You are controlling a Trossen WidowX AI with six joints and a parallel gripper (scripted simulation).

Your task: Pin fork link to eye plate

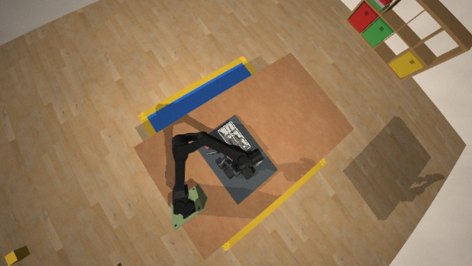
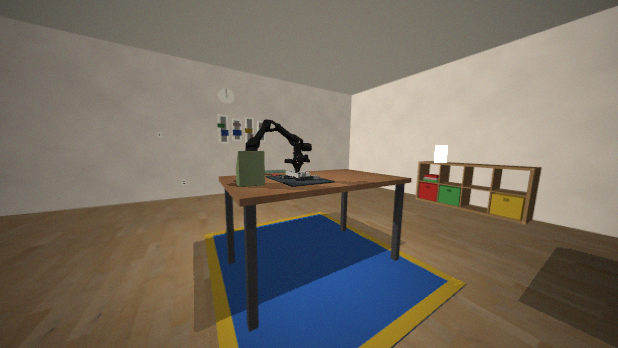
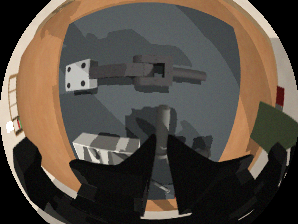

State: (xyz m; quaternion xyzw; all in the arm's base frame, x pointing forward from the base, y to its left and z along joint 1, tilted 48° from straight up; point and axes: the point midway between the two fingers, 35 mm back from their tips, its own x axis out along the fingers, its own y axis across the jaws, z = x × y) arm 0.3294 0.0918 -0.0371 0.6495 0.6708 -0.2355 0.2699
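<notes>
Now: the grey mat 2 cm ahead of my hand, 4 cm to the left of it and 9 cm below it. Round my hand: grey pin 1 cm to the right, 3 cm below; then pale block 12 cm ahead, 6 cm to the right, 7 cm below; then white parts box 7 cm ahead, 14 cm to the left, 7 cm below.
</notes>
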